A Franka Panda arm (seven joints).
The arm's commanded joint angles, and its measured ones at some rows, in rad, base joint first. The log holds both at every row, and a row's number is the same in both.
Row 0, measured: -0.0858, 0.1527, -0.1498, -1.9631, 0.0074, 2.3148, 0.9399
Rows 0 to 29, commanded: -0.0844, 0.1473, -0.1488, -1.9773, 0.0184, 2.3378, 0.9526; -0.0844, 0.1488, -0.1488, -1.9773, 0.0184, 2.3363, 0.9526; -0.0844, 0.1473, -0.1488, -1.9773, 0.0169, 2.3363, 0.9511; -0.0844, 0.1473, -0.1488, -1.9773, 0.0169, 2.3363, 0.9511; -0.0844, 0.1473, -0.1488, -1.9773, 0.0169, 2.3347, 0.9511; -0.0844, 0.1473, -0.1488, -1.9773, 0.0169, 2.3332, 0.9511; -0.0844, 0.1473, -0.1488, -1.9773, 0.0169, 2.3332, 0.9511; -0.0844, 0.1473, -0.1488, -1.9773, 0.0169, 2.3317, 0.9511; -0.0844, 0.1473, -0.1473, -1.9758, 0.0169, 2.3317, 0.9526; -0.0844, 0.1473, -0.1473, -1.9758, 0.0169, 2.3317, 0.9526; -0.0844, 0.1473, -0.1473, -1.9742, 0.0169, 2.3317, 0.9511; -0.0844, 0.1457, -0.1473, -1.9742, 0.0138, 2.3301, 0.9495; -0.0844, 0.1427, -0.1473, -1.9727, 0.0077, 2.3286, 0.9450; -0.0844, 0.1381, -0.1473, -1.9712, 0.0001, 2.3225, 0.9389; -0.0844, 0.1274, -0.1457, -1.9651, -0.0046, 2.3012, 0.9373; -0.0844, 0.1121, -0.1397, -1.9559, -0.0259, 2.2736, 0.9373; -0.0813, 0.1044, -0.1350, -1.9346, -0.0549, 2.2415, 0.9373; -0.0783, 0.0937, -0.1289, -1.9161, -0.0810, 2.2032, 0.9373; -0.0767, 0.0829, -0.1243, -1.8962, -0.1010, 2.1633, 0.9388; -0.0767, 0.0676, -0.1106, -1.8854, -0.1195, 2.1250, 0.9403; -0.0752, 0.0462, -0.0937, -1.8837, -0.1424, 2.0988, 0.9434; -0.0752, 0.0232, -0.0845, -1.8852, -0.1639, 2.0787, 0.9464; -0.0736, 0.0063, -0.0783, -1.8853, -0.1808, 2.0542, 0.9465; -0.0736, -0.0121, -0.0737, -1.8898, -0.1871, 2.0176, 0.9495; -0.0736, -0.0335, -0.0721, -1.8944, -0.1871, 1.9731, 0.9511; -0.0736, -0.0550, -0.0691, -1.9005, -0.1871, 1.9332, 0.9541; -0.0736, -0.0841, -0.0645, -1.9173, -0.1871, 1.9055, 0.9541; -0.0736, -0.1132, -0.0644, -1.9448, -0.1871, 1.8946, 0.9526; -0.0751, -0.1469, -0.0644, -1.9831, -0.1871, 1.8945, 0.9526; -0.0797, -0.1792, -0.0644, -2.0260, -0.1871, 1.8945, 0.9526
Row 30, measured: -0.0690, -0.0681, -0.0784, -1.9023, -0.1638, 1.9054, 0.9385
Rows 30 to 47, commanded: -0.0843, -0.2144, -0.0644, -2.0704, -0.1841, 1.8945, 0.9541; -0.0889, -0.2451, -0.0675, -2.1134, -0.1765, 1.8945, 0.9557; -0.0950, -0.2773, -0.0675, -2.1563, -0.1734, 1.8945, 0.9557; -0.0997, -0.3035, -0.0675, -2.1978, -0.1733, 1.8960, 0.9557; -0.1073, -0.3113, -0.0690, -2.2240, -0.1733, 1.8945, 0.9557; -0.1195, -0.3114, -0.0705, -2.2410, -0.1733, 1.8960, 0.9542; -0.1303, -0.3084, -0.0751, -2.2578, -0.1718, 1.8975, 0.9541; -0.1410, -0.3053, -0.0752, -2.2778, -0.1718, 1.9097, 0.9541; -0.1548, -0.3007, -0.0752, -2.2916, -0.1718, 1.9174, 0.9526; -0.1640, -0.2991, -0.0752, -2.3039, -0.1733, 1.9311, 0.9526; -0.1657, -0.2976, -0.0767, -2.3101, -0.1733, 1.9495, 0.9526; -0.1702, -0.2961, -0.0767, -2.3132, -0.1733, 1.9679, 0.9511; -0.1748, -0.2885, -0.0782, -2.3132, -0.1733, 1.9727, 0.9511; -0.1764, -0.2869, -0.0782, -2.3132, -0.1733, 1.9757, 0.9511; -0.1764, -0.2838, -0.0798, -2.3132, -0.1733, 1.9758, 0.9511; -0.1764, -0.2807, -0.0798, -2.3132, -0.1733, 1.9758, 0.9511; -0.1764, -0.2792, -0.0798, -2.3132, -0.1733, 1.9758, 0.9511; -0.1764, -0.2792, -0.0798, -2.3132, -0.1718, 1.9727, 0.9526
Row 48, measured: -0.1696, -0.2770, -0.0855, -2.3069, -0.1638, 1.9601, 0.9393
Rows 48 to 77, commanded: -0.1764, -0.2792, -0.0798, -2.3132, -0.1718, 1.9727, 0.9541; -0.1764, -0.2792, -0.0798, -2.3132, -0.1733, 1.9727, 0.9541; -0.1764, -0.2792, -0.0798, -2.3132, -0.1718, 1.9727, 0.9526; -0.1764, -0.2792, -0.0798, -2.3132, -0.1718, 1.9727, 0.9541; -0.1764, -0.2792, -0.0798, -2.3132, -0.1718, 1.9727, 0.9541; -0.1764, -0.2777, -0.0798, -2.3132, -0.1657, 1.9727, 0.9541; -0.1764, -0.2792, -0.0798, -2.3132, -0.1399, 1.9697, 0.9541; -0.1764, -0.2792, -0.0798, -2.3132, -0.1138, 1.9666, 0.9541; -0.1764, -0.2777, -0.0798, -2.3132, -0.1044, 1.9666, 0.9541; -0.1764, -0.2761, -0.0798, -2.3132, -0.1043, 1.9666, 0.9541; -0.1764, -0.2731, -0.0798, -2.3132, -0.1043, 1.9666, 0.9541; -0.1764, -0.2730, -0.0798, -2.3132, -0.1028, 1.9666, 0.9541; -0.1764, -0.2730, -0.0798, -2.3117, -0.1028, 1.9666, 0.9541; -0.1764, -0.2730, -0.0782, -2.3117, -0.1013, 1.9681, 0.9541; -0.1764, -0.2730, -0.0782, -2.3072, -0.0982, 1.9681, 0.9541; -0.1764, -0.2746, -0.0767, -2.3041, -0.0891, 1.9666, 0.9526; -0.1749, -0.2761, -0.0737, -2.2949, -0.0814, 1.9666, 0.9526; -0.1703, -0.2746, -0.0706, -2.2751, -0.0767, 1.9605, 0.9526; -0.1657, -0.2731, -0.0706, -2.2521, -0.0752, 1.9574, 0.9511; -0.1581, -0.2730, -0.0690, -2.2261, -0.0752, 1.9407, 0.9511; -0.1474, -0.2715, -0.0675, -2.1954, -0.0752, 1.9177, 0.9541; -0.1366, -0.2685, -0.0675, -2.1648, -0.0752, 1.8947, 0.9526; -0.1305, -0.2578, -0.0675, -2.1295, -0.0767, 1.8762, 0.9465; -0.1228, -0.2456, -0.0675, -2.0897, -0.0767, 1.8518, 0.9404; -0.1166, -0.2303, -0.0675, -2.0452, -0.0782, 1.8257, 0.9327; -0.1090, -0.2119, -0.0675, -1.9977, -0.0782, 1.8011, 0.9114; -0.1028, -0.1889, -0.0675, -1.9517, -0.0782, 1.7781, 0.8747; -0.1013, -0.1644, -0.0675, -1.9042, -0.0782, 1.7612, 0.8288; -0.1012, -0.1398, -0.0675, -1.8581, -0.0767, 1.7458, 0.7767; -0.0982, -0.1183, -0.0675, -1.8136, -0.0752, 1.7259, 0.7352
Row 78, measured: -0.0983, -0.2189, -0.0735, -1.9780, -0.0851, 1.8038, 0.8542
